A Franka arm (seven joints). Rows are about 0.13 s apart.
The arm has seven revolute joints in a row. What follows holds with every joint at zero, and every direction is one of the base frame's. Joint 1 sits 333.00 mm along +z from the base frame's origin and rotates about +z. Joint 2 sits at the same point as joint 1 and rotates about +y. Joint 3 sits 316.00 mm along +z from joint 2 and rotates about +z. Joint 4 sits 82.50 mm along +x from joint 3 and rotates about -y. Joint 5 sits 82.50 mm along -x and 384.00 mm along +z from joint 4 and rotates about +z. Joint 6 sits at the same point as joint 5 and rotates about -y. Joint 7 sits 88.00 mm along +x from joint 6 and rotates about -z. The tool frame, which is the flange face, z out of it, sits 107.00 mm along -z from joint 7; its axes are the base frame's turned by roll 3.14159, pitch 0.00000 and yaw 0.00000 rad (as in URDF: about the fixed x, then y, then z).
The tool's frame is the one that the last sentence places.
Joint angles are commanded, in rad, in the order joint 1, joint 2, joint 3, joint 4, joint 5, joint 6, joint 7. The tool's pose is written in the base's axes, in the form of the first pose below.
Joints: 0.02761, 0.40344, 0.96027, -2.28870, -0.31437, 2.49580, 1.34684
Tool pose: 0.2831, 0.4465, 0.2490; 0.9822, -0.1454, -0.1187; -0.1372, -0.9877, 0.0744; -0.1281, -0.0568, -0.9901
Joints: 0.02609, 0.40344, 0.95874, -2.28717, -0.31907, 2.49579, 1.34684
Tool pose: 0.2849, 0.4460, 0.2493; 0.9827, -0.1449, -0.1150; -0.1370, -0.9878, 0.0744; -0.1243, -0.0574, -0.9906
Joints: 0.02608, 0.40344, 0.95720, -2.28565, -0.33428, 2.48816, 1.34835
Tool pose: 0.2856, 0.4452, 0.2489; 0.9849, -0.1353, -0.1081; -0.1288, -0.9895, 0.0648; -0.1158, -0.0499, -0.9920
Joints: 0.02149, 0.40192, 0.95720, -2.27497, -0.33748, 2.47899, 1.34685
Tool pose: 0.2907, 0.4455, 0.2523; 0.9852, -0.1379, -0.1016; -0.1318, -0.9892, 0.0646; -0.1094, -0.0502, -0.9927
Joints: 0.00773, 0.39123, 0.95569, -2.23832, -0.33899, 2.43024, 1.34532
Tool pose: 0.3075, 0.4445, 0.2642; 0.9841, -0.1558, -0.0856; -0.1521, -0.9872, 0.0486; -0.0921, -0.0348, -0.9951
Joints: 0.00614, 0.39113, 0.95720, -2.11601, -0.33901, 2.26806, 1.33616
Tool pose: 0.3371, 0.4530, 0.2969; 0.9822, -0.1712, -0.0772; -0.1721, -0.9851, -0.0049; -0.0752, 0.0181, -0.9970
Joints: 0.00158, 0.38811, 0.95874, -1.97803, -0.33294, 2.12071, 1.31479
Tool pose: 0.3704, 0.4595, 0.3417; 0.9795, -0.1916, -0.0617; -0.1936, -0.9807, -0.0286; -0.0550, 0.0400, -0.9977
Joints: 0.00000, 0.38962, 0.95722, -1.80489, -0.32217, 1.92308, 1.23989
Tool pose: 0.4052, 0.4582, 0.3988; 0.9828, -0.1724, -0.0658; -0.1766, -0.9821, -0.0656; -0.0533, 0.0761, -0.9957
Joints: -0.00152, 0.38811, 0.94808, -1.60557, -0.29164, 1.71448, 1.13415
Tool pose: 0.4383, 0.4454, 0.4698; 0.9860, -0.1420, -0.0871; -0.1488, -0.9859, -0.0764; -0.0750, 0.0883, -0.9933
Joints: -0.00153, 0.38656, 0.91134, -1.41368, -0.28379, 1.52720, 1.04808
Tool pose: 0.4720, 0.4132, 0.5359; 0.9850, -0.1447, -0.0943; -0.1530, -0.9844, -0.0867; -0.0803, 0.0998, -0.9918
